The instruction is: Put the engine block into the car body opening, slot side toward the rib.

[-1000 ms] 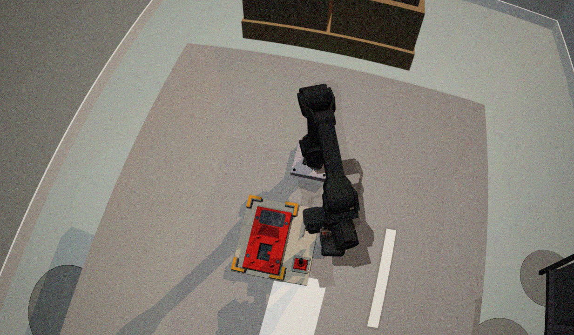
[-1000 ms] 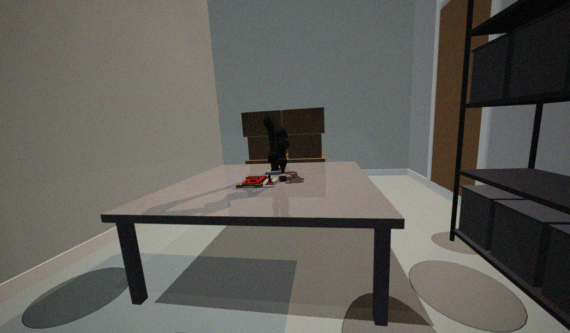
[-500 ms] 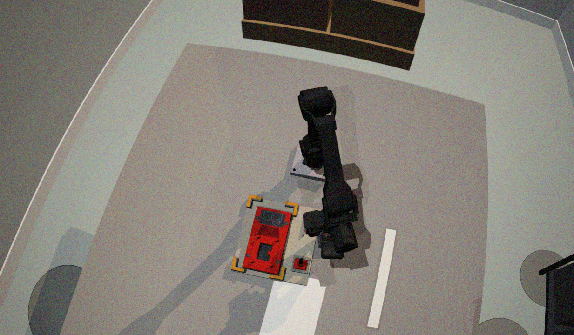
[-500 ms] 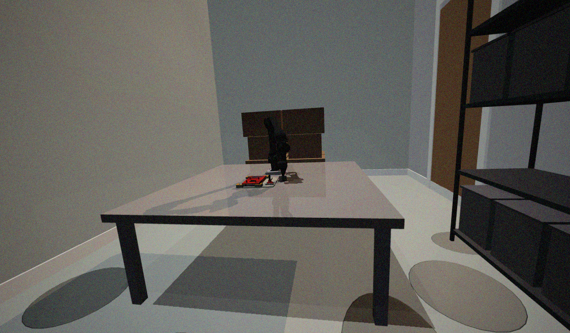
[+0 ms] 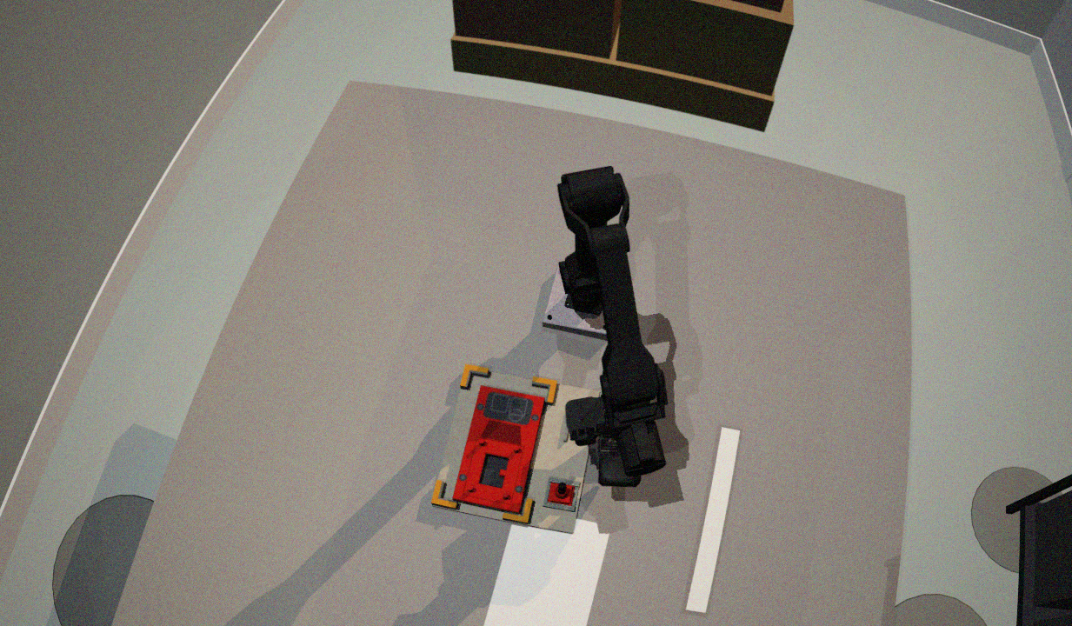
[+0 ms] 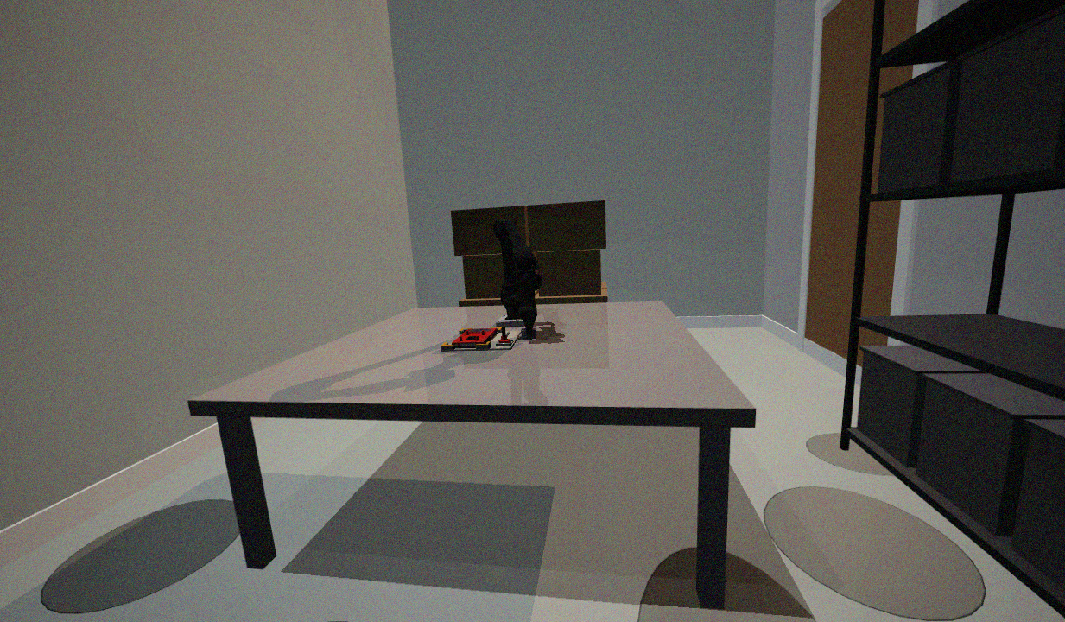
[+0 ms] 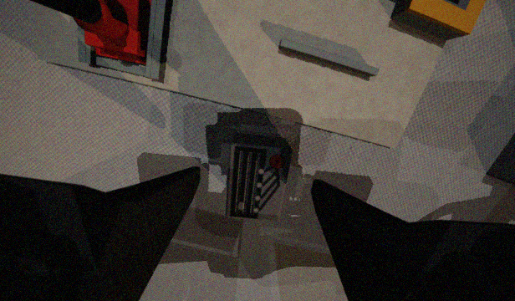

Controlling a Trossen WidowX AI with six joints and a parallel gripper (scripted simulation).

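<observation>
The engine block is 10 mm below my gripper tip and 10 mm ahead of it.
</observation>
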